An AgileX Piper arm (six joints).
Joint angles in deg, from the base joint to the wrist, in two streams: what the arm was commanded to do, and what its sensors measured. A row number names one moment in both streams.
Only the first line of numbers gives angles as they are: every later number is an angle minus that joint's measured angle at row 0.
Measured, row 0:
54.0, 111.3, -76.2, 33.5, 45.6, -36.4
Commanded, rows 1 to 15:
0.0, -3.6, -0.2, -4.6, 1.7, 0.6
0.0, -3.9, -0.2, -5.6, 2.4, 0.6
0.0, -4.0, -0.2, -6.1, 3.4, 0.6
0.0, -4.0, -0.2, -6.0, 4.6, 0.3
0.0, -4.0, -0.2, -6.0, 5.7, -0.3
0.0, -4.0, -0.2, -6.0, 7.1, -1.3
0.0, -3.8, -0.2, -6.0, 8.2, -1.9
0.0, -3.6, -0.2, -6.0, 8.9, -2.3
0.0, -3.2, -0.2, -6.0, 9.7, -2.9
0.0, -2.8, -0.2, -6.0, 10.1, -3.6
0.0, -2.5, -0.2, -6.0, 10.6, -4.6
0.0, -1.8, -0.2, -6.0, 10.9, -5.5
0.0, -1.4, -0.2, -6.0, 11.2, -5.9
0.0, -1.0, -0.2, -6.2, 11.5, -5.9
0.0, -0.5, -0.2, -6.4, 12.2, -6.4
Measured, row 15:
0.0, -2.1, 0.0, -5.9, 10.4, -4.1
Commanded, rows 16 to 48:
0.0, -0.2, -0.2, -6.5, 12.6, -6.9
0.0, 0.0, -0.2, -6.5, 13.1, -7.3
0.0, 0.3, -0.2, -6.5, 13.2, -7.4
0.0, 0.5, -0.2, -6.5, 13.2, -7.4
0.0, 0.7, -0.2, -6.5, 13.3, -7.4
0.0, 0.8, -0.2, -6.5, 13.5, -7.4
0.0, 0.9, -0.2, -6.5, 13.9, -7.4
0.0, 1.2, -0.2, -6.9, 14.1, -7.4
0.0, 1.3, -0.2, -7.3, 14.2, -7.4
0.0, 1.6, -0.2, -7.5, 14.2, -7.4
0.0, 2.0, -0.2, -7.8, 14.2, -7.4
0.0, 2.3, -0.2, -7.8, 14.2, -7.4
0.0, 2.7, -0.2, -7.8, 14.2, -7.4
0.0, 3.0, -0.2, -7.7, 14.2, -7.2
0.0, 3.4, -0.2, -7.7, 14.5, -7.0
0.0, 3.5, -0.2, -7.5, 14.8, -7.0
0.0, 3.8, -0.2, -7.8, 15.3, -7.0
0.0, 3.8, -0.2, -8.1, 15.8, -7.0
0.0, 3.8, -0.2, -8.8, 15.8, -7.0
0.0, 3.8, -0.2, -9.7, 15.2, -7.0
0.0, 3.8, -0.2, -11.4, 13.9, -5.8
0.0, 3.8, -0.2, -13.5, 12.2, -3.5
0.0, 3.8, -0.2, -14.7, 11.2, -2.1
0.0, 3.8, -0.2, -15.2, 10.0, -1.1
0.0, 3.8, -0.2, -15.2, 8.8, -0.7
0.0, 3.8, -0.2, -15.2, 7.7, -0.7
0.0, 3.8, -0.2, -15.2, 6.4, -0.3
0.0, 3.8, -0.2, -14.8, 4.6, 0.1
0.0, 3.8, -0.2, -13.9, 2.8, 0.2
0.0, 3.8, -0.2, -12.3, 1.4, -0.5
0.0, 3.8, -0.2, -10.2, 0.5, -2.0
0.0, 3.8, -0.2, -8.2, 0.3, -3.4
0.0, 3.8, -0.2, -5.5, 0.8, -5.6
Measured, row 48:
0.0, 3.8, 0.0, -12.7, 3.0, -0.8
